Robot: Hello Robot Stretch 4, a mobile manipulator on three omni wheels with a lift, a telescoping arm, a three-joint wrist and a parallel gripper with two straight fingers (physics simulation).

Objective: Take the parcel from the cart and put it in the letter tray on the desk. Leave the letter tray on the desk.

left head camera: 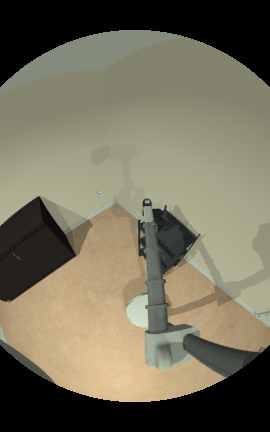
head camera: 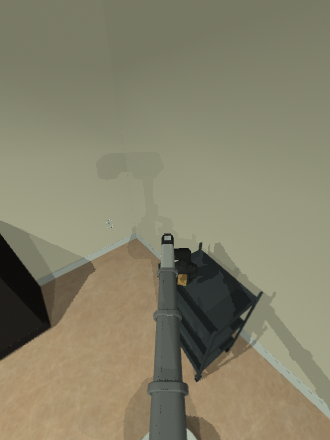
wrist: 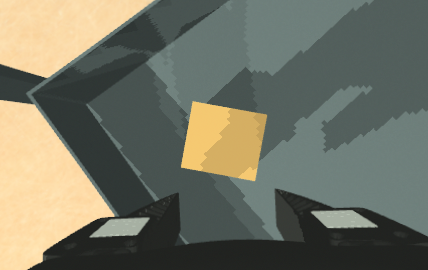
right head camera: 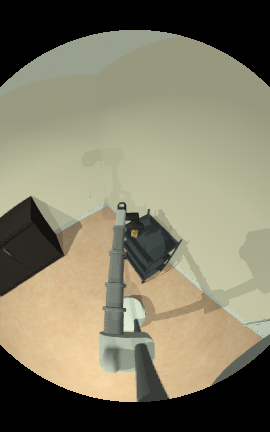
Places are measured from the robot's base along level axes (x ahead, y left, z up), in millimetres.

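Pixels of known places: gripper, fingertip midpoint: (head camera: 183,281) (wrist: 227,209) (right head camera: 134,234); robot's base, origin of the base link: (left head camera: 144,309) (right head camera: 126,312).
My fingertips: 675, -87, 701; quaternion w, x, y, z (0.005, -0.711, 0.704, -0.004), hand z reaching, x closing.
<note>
For each thing: its top centre in the pictures, then the offset to it from my fingertips, as dx, dy, dz. "spot": a spot on its surface instead.
- parcel, middle of its top: (wrist: 223,141) (head camera: 182,276) (right head camera: 134,231) +46, +0, -16
- dark grey cart, surface spot: (head camera: 215,300) spot: -75, -178, -66
- cart's raised rim, surface spot: (wrist: 95,150) spot: +42, +102, -26
The parcel (wrist: 224,141) (head camera: 182,280) (right head camera: 134,233) is a small yellow-orange box lying on the top tray of the dark grey cart (head camera: 215,300) (right head camera: 155,240) (left head camera: 175,237), near one corner. In the wrist view the cart (wrist: 350,175) fills most of the background. My gripper (wrist: 227,209) is open and empty. In the wrist view its two fingers stand at the lower edge, and the parcel shows ahead of them, roughly centred between them and not touched. In the head view the wrist hides part of the cart's corner. The desk and letter tray do not show.
A dark cabinet (head camera: 20,310) (left head camera: 40,250) (right head camera: 30,245) stands on the left. Walls meet in a corner behind the cart, and the cart stands close to the right wall (head camera: 250,175). The cart's raised rim (wrist: 95,150) and corner posts border its top.
</note>
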